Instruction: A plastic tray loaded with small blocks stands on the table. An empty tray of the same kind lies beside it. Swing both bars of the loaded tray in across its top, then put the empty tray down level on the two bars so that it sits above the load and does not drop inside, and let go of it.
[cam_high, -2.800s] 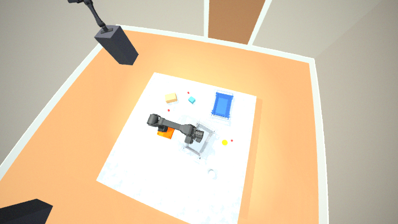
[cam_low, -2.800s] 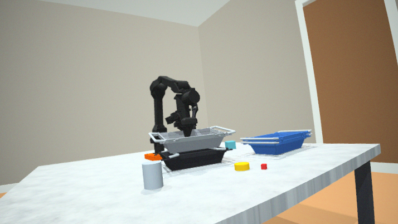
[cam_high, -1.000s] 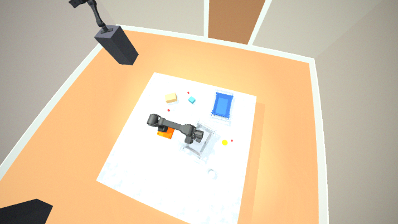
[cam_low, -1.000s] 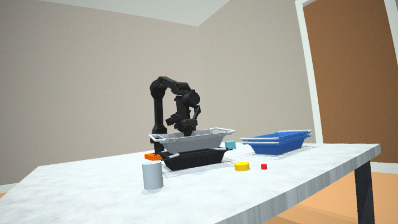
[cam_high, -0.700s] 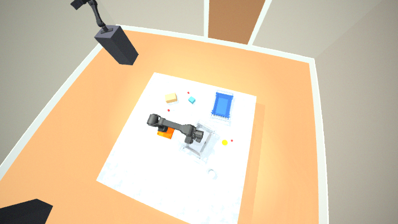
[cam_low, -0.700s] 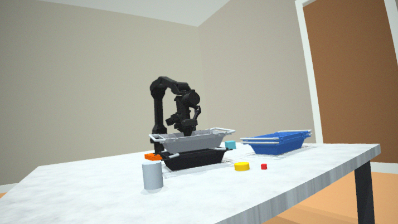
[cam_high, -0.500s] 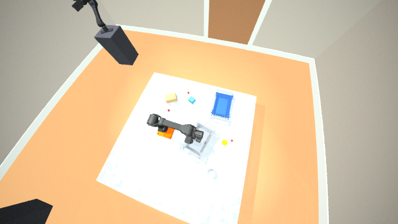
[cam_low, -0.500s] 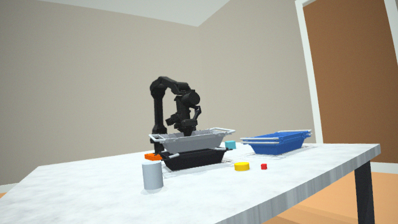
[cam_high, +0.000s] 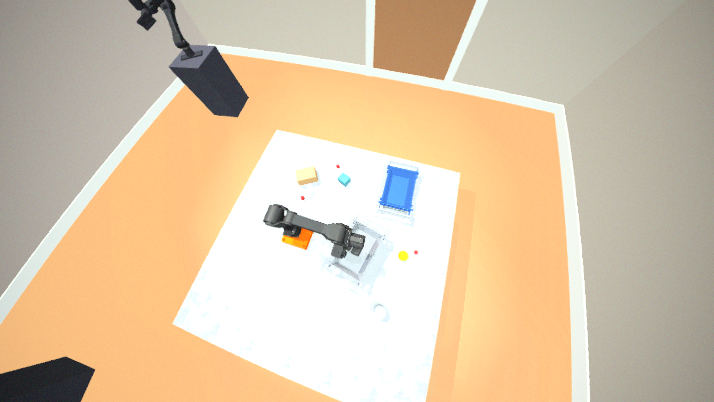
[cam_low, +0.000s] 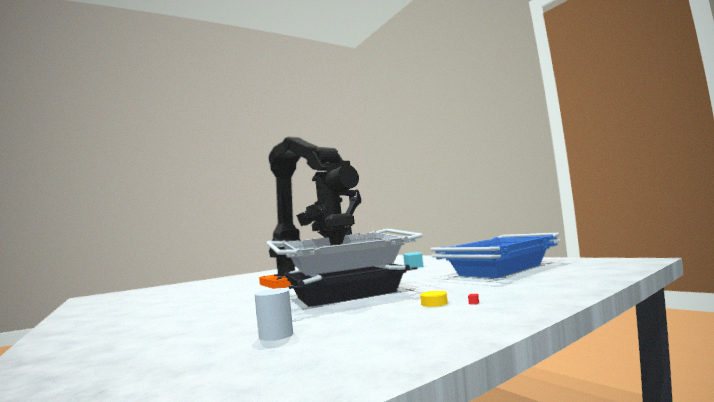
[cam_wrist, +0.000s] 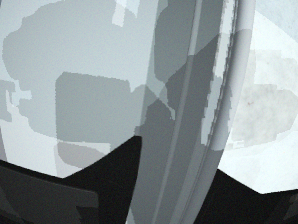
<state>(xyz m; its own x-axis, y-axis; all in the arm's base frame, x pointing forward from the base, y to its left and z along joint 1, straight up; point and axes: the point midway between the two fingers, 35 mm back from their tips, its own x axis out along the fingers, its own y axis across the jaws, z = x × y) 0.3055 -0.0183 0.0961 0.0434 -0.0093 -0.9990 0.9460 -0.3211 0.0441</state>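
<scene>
The grey tray lies 7 cm ahead of my gripper tip, 3 cm above it and 2 cm to the right of it. Round my gripper tip: cyan cube 39 cm to the left, 10 cm behind, 6 cm below; grey cylinder 28 cm to the right, 22 cm ahead, 5 cm below; yellow disc 31 cm ahead, 8 cm below.
</scene>
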